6 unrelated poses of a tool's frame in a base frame.
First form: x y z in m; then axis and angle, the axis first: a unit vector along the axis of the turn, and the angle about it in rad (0 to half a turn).
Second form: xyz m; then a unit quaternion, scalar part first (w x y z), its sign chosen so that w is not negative. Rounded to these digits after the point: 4 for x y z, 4 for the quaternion.
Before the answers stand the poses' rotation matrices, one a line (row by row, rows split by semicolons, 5 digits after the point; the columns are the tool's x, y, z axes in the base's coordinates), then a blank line. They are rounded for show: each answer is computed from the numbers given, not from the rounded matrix.
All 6 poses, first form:
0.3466 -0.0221 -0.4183 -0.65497 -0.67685 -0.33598 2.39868
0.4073 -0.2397 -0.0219 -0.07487 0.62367 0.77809 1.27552
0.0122 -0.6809 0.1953 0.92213 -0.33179 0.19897 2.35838
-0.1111 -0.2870 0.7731 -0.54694 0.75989 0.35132 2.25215
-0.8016 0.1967 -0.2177 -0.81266 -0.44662 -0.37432 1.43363
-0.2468 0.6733 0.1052 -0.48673 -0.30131 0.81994 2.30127
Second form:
0.00844 0.99709 -0.07572; 0.54255 0.05904 0.83794; 0.83998 -0.04815 -0.54048
0.29498 -0.77752 0.55538; 0.71131 0.56678 0.41569; -0.63798 0.27243 0.72025
0.74426 -0.66315 0.07940; -0.38238 -0.52055 -0.76342; 0.54760 0.53782 -0.64101
-0.14229 -0.95026 0.27705; -0.40451 0.31128 0.85993; -0.90340 0.01029 -0.42868
0.70685 0.68413 -0.17982; -0.05748 0.30893 0.94935; 0.70502 -0.66071 0.25769
-0.27225 -0.36623 -0.88981; 0.85525 -0.51586 -0.04935; -0.44094 -0.77445 0.45366

0.3466 -0.0221 -0.4183 0.3630 -0.6103 -0.6307 -0.3131
0.4073 -0.2397 -0.0219 0.8034 -0.0446 0.3713 0.4633
0.0122 -0.6809 0.1953 0.3817 0.8523 -0.3067 0.1839
-0.1111 -0.2870 0.7731 0.4302 -0.4937 0.6860 0.3171
-0.8016 0.1967 -0.2177 0.7539 -0.5339 -0.2934 -0.2459
-0.2468 0.6733 0.1052 0.4079 -0.4444 -0.2751 0.7486

